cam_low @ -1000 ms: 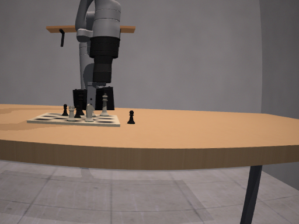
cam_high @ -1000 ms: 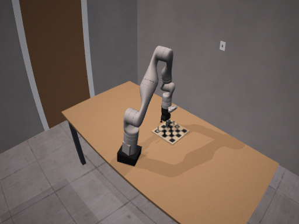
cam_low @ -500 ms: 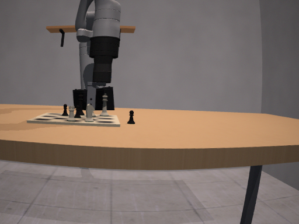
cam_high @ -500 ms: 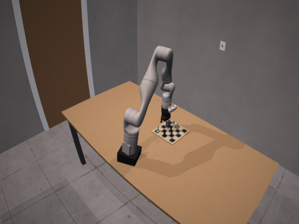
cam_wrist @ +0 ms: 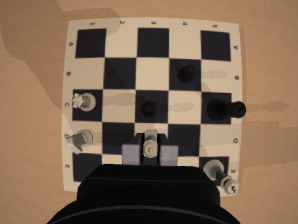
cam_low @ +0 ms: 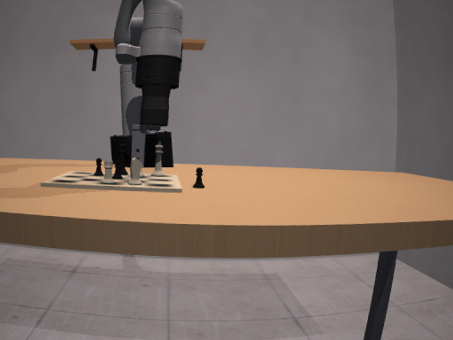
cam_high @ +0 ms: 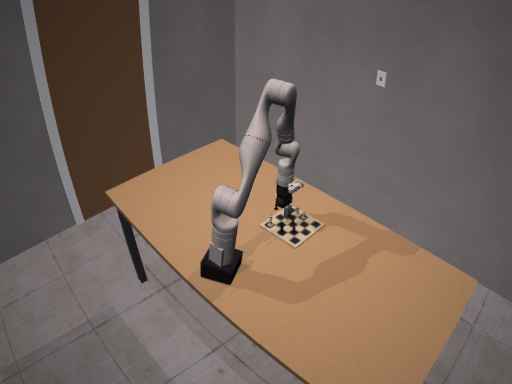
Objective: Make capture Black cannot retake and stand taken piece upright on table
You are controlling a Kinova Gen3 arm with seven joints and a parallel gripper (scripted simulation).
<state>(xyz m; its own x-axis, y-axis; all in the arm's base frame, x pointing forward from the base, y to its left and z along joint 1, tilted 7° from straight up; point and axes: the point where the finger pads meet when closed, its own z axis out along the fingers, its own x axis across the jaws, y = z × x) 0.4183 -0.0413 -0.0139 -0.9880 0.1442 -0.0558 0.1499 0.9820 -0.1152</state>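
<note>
Right now my hand is 50 mm above the chessboard, 40 mm to the left of it and 10 mm past it. Round my hand: tall white piece (70 mm behind, 50 mm to the left, 10 mm below).
</note>
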